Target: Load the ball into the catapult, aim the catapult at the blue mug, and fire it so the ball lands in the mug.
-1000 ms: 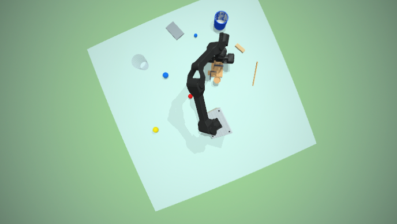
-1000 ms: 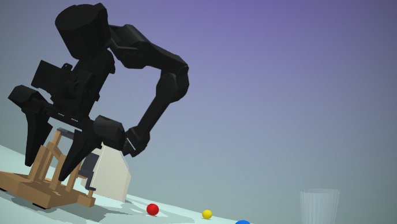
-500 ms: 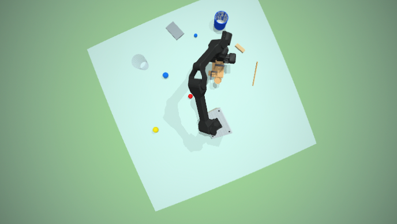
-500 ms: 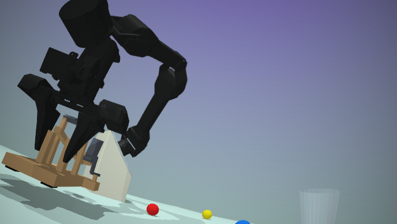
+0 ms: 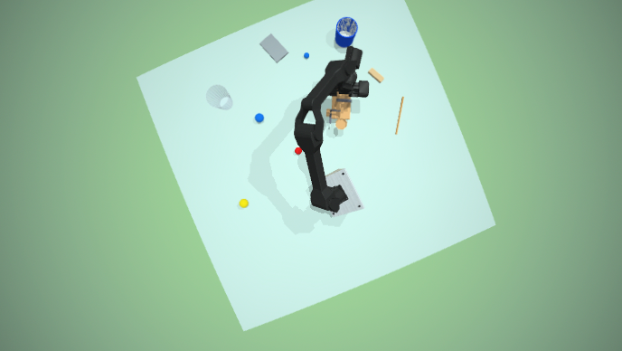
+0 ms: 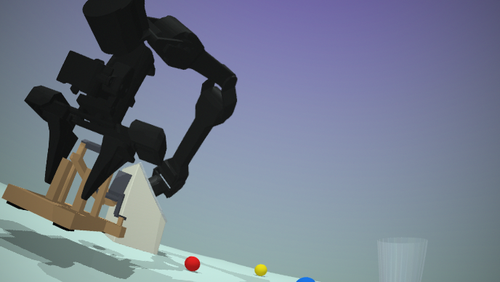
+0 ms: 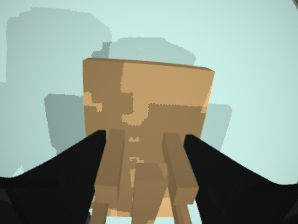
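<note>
Right now the red ball is 28 cm to the left of my gripper tip, 11 cm behind it and 5 cm below it. Round my gripper tip: small wooden block: 19 cm to the right, 6 cm below, 1 cm ahead; then small blue ball: 24 cm ahead, 5 cm below, 3 cm to the left; then catapult: 5 cm to the left, 5 cm behind, 2 cm above.
</note>
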